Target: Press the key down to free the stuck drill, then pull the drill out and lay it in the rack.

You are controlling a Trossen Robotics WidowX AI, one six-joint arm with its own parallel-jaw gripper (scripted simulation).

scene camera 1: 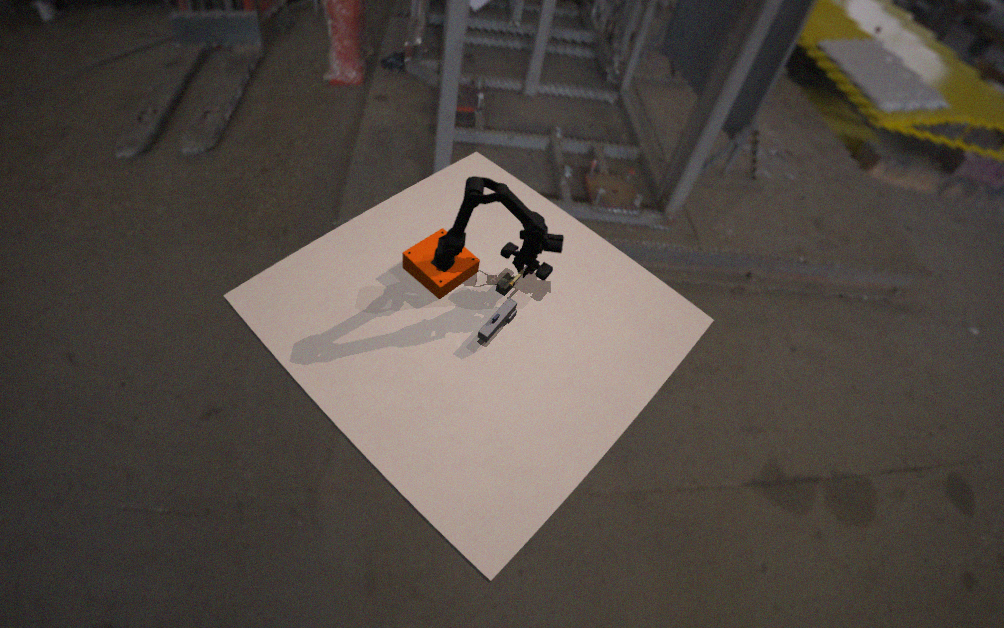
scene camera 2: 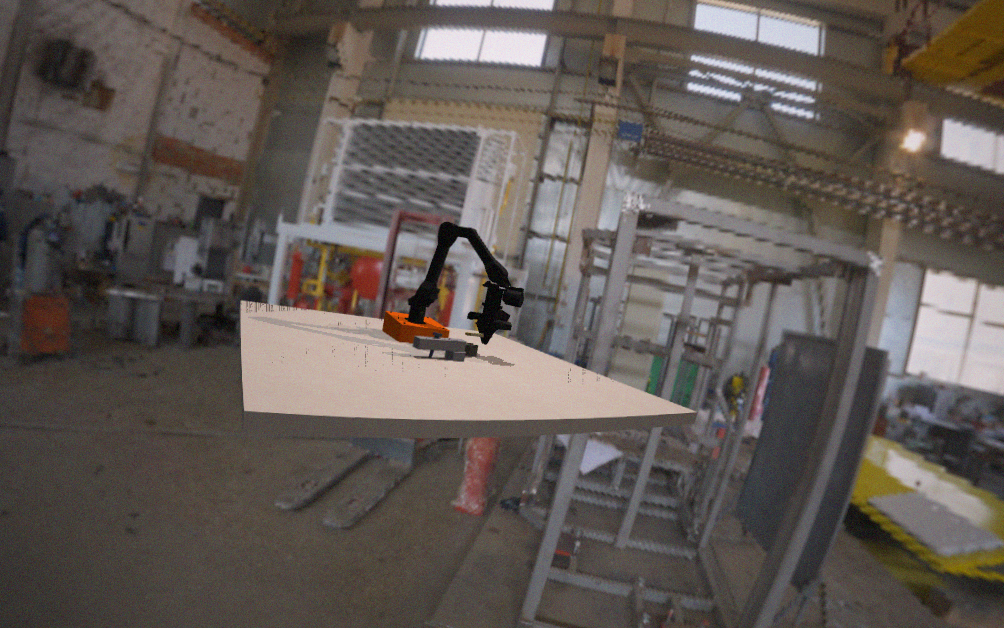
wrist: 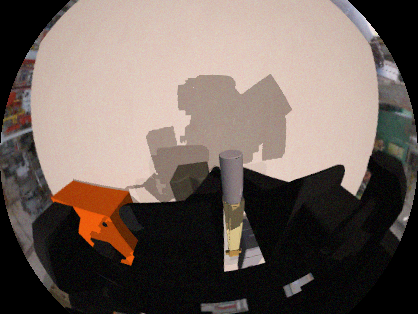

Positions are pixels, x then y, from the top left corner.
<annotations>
The gripper [scene camera 2: 484, 344] carries a drill [wrist: 232, 178].
</annotations>
